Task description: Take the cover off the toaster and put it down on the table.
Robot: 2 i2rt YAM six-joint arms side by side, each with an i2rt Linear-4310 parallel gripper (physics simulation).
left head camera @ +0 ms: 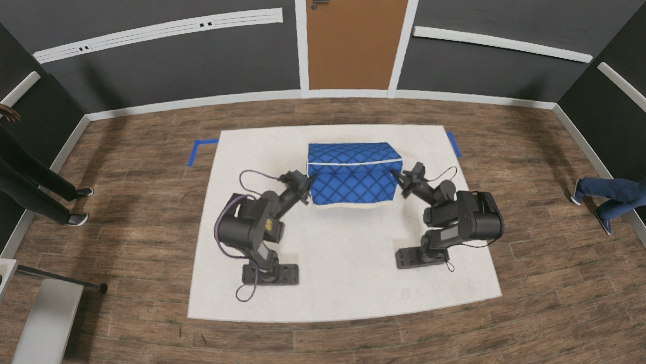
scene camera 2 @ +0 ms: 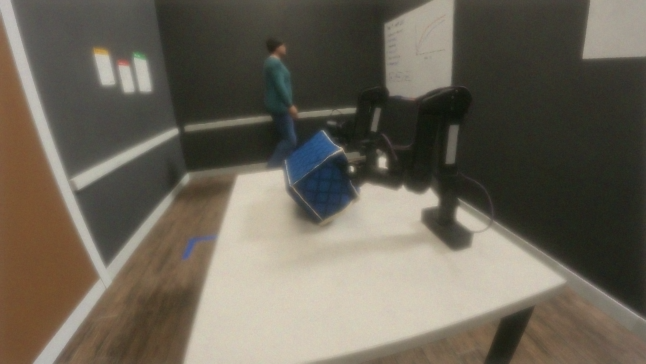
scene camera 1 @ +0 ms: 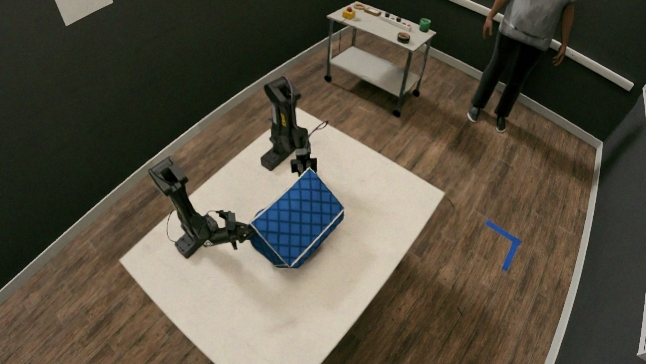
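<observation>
The blue quilted cover [left head camera: 354, 184] [scene camera 1: 300, 220] [scene camera 2: 325, 187] with pale piping is tilted on a lower edge, low over the white table [left head camera: 345, 280] [scene camera 1: 395, 215] [scene camera 2: 350, 290]. Whether its bottom edge touches the table is unclear. The toaster does not show in any view; the inside of the cover is hidden. My left gripper [left head camera: 312, 180] [scene camera 1: 303, 171] [scene camera 2: 352, 171] is at the cover's left side in the left head camera, shut on its fabric. My right gripper [left head camera: 396, 176] [scene camera 1: 250, 231] is at the opposite side, also shut on the fabric; in scene camera 2 its fingertips are hidden.
A cart [scene camera 1: 372, 70] with small items stands beyond the table in scene camera 1. One person [scene camera 1: 525, 55] stands near it; another person [scene camera 2: 280, 100] is behind the table in scene camera 2. Blue tape [left head camera: 196, 150] [scene camera 1: 515, 243] [scene camera 2: 192, 242] marks the floor beside the table. Both arm bases stand on the table.
</observation>
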